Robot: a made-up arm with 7 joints.
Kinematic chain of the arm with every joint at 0, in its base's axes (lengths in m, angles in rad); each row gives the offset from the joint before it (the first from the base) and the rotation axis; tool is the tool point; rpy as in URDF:
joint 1: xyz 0 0 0.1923 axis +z
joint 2: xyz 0 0 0 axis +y
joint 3: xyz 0 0 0.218 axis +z
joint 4: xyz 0.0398 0 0 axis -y
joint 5: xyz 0.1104 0 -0.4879 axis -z
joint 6: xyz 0 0 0 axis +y
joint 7: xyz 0.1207 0 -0.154 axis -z
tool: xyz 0 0 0 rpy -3.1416 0 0
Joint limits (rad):
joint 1: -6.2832..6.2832
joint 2: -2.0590..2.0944
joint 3: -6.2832..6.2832
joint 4: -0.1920..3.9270
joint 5: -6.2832..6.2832
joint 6: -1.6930..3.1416
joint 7: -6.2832..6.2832
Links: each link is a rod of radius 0.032 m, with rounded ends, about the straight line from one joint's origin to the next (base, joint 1, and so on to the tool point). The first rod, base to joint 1, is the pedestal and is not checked.
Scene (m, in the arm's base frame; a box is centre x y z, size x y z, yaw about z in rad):
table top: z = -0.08
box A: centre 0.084 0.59 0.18 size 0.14 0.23 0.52 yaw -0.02
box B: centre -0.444 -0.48 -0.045 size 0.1 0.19 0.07 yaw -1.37
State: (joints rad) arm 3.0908 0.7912 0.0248 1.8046 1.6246 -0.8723 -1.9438
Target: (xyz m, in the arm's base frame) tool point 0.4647 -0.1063 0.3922
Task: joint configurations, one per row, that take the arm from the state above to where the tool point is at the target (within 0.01 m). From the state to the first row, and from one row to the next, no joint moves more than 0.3 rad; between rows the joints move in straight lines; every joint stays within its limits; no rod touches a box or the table.
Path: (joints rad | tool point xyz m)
1: 2.8723 0.5523 -0.2475 1.8168 1.5650 -0.9087 -1.9273 | -0.4897 0.4553 0.3493
2: 2.6538 0.3134 -0.5199 1.8291 1.5053 -0.9450 -1.9108 | -0.1991 0.5631 0.5331
3: 2.4353 0.0745 -0.7922 1.8413 1.4457 -0.9814 -1.8943 | 0.1334 0.4951 0.6515
4: 2.2168 -0.1643 -1.0646 1.8536 1.3861 -1.0177 -1.8778 | 0.4047 0.2660 0.6822
5: 2.0166 0.0018 -1.2385 1.6545 1.5336 -1.0921 -1.8998 | 0.4765 0.2007 0.5652
6: 1.8165 0.1679 -1.4124 1.4554 1.6811 -1.1665 -1.9218 | 0.5088 0.0609 0.4635
7: 1.6163 0.3340 -1.5863 1.2563 1.8287 -1.2408 -1.9438 | 0.4647 -0.1063 0.3922

